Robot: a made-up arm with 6 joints.
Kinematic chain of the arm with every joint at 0, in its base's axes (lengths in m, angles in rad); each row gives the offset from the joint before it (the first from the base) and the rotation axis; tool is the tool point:
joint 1: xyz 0 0 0.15 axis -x
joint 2: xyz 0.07 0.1 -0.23 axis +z
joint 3: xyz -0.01 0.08 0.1 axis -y
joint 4: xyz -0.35 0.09 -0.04 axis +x
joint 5: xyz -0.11 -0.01 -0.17 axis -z
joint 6: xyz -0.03 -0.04 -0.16 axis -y
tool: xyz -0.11 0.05 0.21
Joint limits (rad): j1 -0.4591..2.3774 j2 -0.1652..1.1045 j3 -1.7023..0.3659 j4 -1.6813..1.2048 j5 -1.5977..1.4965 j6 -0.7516..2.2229
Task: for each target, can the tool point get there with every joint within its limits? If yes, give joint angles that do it. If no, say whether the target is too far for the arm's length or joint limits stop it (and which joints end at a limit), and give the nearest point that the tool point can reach.
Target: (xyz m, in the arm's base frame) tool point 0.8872 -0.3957 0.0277
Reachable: no: joint limits stop it (at a limit: joint 1, joint 3, joint 4, joint 5) | nearest point 0.4200 -0.2426 0.3746 | short by 0.602 m
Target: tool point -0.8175 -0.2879 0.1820
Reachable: yes | joints 1.9202 0.7543 -0.3393 0.6296 0.9015 1.9150
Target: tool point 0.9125 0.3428 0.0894
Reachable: no: joint limits stop it (at a limit: joint 3, joint 4, joint 6) | nearest point 0.4834 0.3390 0.0901 | short by 0.429 m
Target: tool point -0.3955 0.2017 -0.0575
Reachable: yes | joints 1.2988 0.1065 -0.8302 -0.1403 0.8924 -0.3365
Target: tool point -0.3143 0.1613 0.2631
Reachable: yes | joints 1.1742 0.6704 -0.9989 -0.9338 1.1940 -0.3134
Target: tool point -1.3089 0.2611 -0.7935
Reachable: no: too far | nearest point -0.7452 0.1717 -0.4704 | short by 0.656 m
